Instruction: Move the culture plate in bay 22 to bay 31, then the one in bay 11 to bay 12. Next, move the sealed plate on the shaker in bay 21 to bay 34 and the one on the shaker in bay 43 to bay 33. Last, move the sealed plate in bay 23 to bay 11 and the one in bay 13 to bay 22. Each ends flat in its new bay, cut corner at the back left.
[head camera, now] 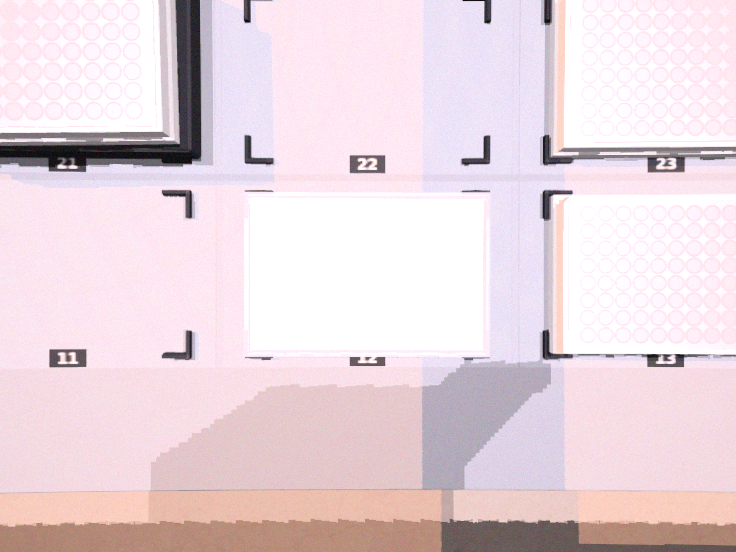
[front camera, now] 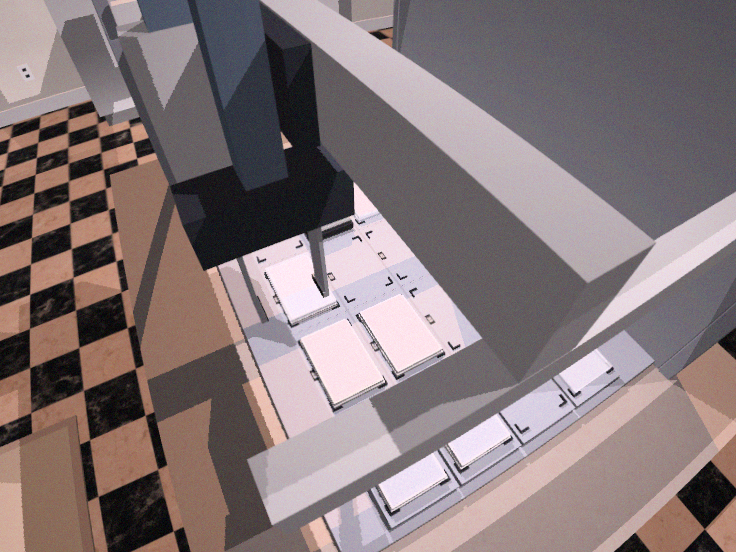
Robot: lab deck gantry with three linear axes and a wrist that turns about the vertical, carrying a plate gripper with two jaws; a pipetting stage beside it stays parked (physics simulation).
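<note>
The gripper is open, its thin jaws hanging over the bay 12 area with nothing held. A white culture plate lies flat in bay 12; glare hides its cut corner. Bays 11 and 22 are empty in the head view. A sealed plate sits on the dark shaker in bay 21. Sealed plates stand in bay 23 and bay 13. Part of the bay 31 plate shows behind the gripper body. The beam hides the bay 43 shaker.
A big grey beam crosses above the deck, and a front rail runs across its right end. Beyond the rail, white plates sit in the end column, with an empty bay among them.
</note>
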